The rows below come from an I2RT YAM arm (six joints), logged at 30 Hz.
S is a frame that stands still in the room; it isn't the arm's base.
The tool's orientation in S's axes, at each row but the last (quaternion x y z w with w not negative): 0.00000, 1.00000, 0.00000, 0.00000; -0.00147, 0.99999, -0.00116, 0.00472; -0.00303, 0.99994, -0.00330, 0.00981; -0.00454, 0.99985, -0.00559, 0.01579; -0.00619, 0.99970, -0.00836, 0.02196; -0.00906, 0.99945, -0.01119, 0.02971; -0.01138, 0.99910, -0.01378, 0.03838; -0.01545, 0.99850, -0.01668, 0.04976; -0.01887, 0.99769, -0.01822, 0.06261
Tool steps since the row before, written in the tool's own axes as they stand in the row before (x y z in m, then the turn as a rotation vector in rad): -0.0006, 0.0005, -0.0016, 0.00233, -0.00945, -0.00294; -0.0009, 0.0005, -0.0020, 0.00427, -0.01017, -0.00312; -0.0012, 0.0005, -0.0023, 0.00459, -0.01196, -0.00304; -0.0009, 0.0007, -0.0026, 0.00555, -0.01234, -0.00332; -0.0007, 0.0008, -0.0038, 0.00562, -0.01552, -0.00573; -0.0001, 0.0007, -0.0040, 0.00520, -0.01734, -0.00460; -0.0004, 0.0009, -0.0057, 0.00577, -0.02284, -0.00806; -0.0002, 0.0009, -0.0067, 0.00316, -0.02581, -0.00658; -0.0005, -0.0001, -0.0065, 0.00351, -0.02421, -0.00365
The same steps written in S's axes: 0.0006, 0.0005, 0.0016, -0.00233, -0.00945, 0.00294; 0.0009, 0.0005, 0.0020, -0.00427, -0.01018, 0.00310; 0.0012, 0.0005, 0.0023, -0.00458, -0.01197, 0.00303; 0.0008, 0.0007, 0.0026, -0.00554, -0.01235, 0.00328; 0.0005, 0.0009, 0.0038, -0.00568, -0.01549, 0.00574; -0.0002, 0.0008, 0.0040, -0.00516, -0.01733, 0.00468; -0.0001, 0.0011, 0.0057, -0.00588, -0.02275, 0.00824; -0.0005, 0.0011, 0.0067, -0.00305, -0.02568, 0.00713; -0.0003, 0.0001, 0.0065, -0.00308, -0.02419, 0.00412
